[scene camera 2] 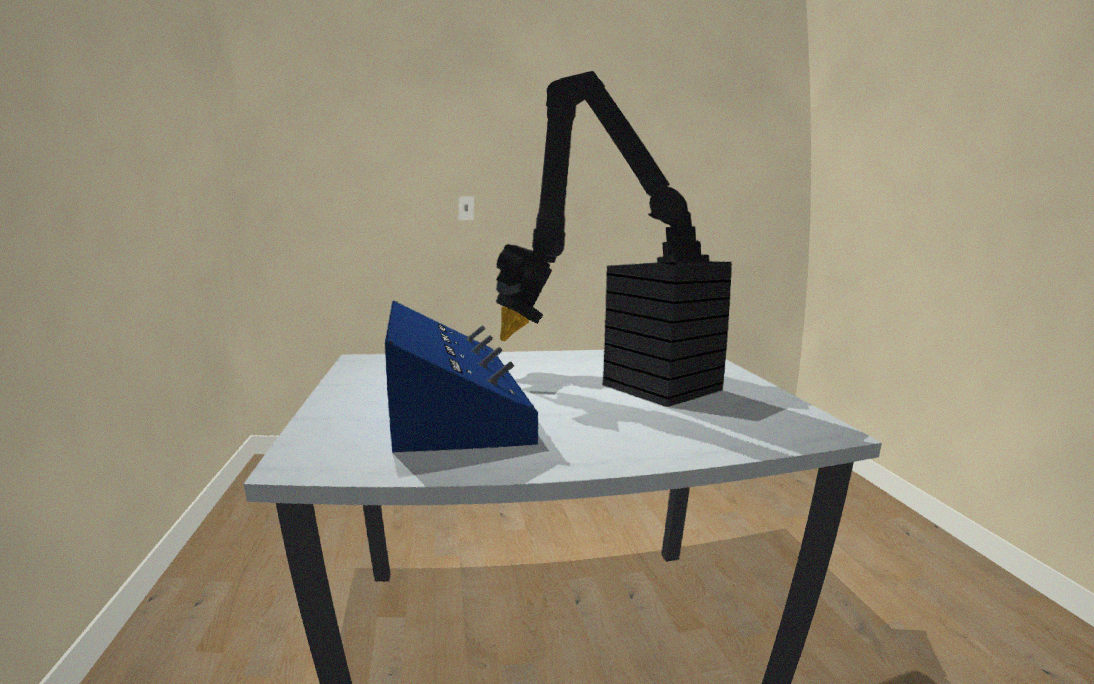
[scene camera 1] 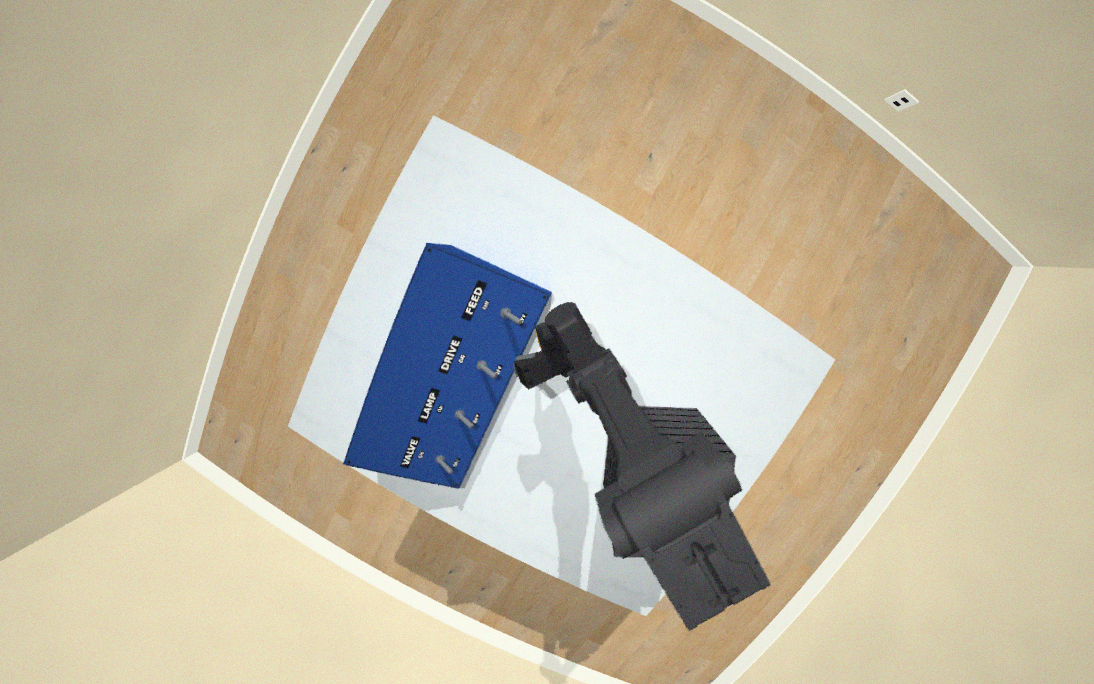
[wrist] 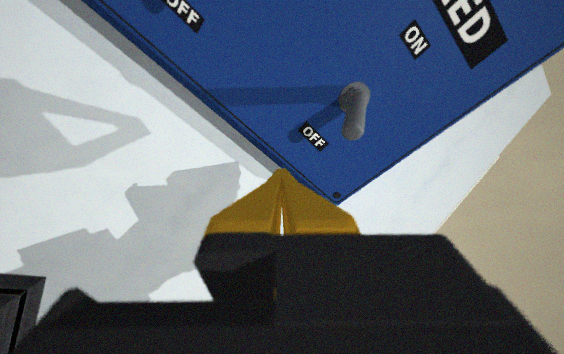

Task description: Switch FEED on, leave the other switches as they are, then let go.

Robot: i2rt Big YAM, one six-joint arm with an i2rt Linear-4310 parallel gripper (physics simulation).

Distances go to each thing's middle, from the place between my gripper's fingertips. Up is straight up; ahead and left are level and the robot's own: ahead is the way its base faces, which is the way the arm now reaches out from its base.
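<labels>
Blue sloped switch box [scene camera 1: 451, 320]: 18 cm to the left of my hand, 13 cm ahead of it, 1 cm below it. Feed lever [wrist: 353, 126]: my hand is 2 cm below it and 6 cm short of it.
</labels>
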